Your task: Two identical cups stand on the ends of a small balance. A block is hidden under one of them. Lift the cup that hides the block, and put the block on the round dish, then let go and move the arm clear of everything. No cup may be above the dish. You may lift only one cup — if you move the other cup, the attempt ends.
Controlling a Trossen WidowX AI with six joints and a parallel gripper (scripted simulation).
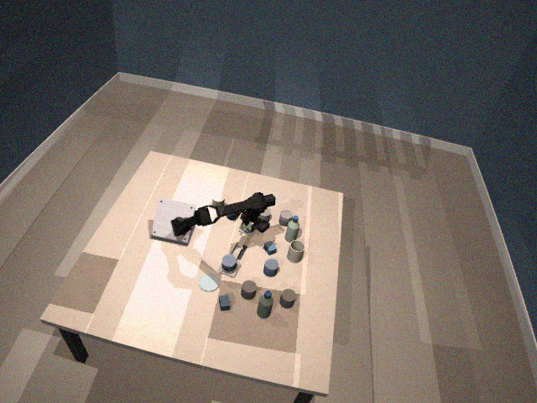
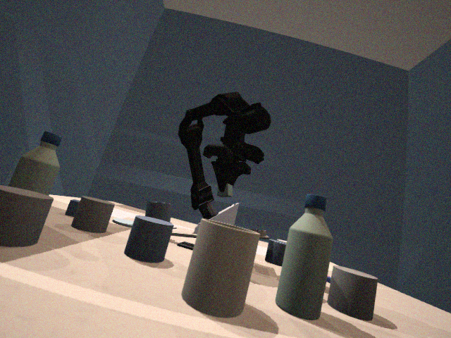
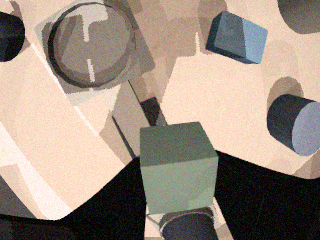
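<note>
The blue-grey cup lies 40 mm behind my gripper tip, 190 mm to the right of it and 100 mm below it. The rest, counted from my gripper tip: round pale dish: 110 mm behind, 280 mm to the right, 160 mm below; then beige cup: 250 mm ahead, 40 mm to the left, 120 mm below; then pale green block: 10 mm above.
</note>
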